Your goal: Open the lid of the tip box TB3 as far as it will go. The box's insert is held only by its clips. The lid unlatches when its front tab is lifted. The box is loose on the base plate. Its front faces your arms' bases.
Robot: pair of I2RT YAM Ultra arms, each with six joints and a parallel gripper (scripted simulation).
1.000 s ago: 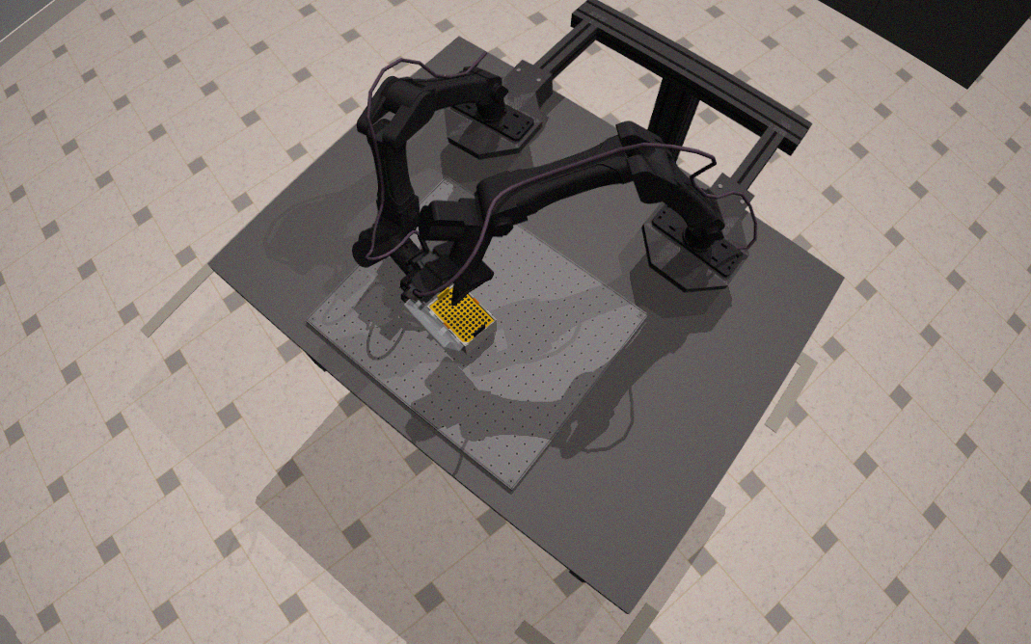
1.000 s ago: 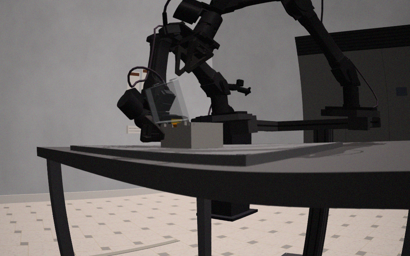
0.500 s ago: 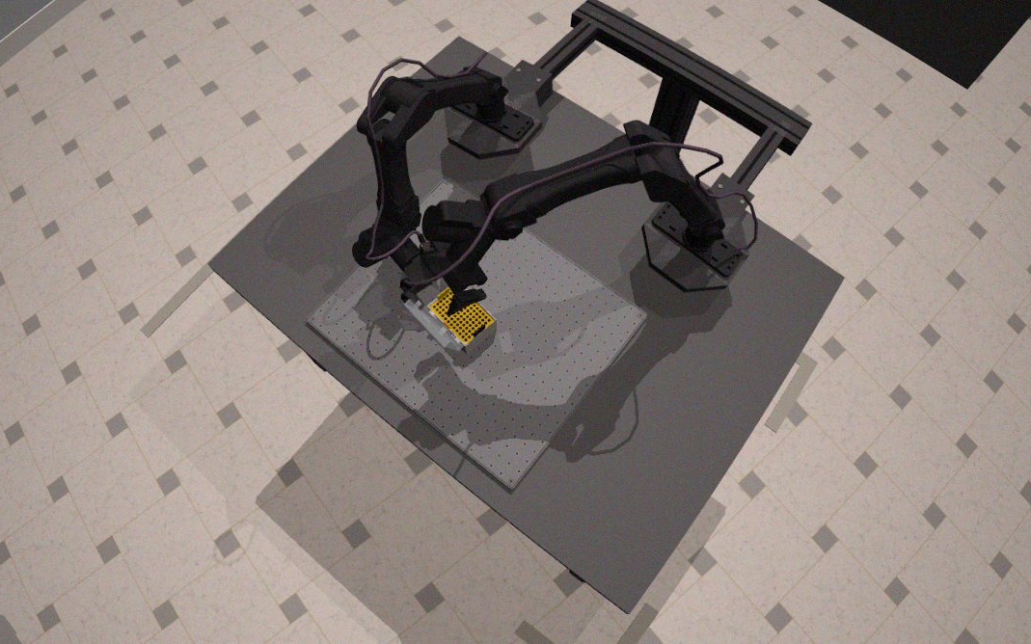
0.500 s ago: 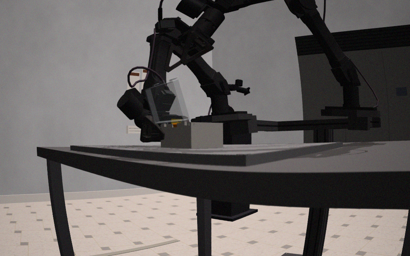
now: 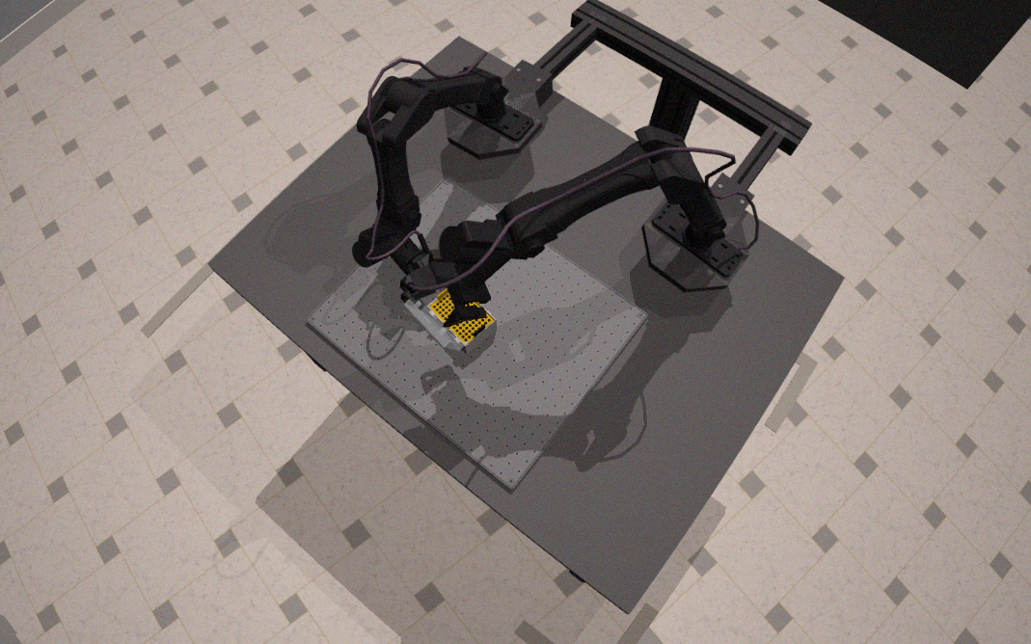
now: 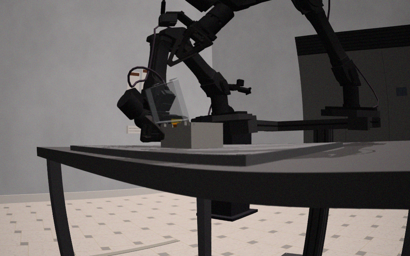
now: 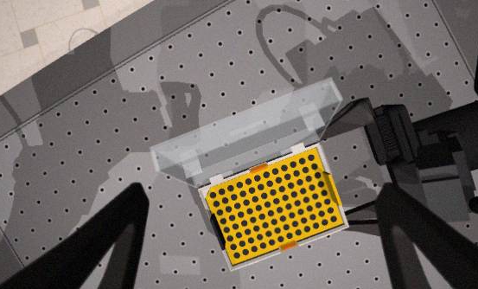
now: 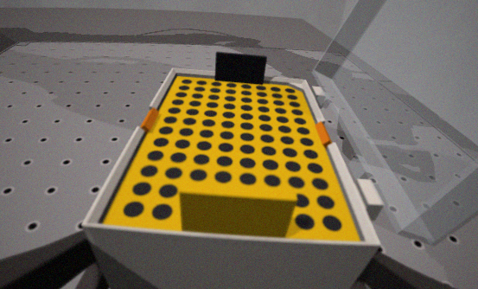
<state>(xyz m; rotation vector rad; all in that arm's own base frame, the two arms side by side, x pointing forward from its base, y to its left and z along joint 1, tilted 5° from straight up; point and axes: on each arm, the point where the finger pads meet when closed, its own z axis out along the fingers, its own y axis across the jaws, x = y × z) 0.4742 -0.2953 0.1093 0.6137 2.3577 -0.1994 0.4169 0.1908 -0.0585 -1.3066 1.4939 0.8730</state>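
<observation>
My right gripper is now 10 mm short of the yellow insert, 50 mm to the right of it and 30 mm below it.
</observation>
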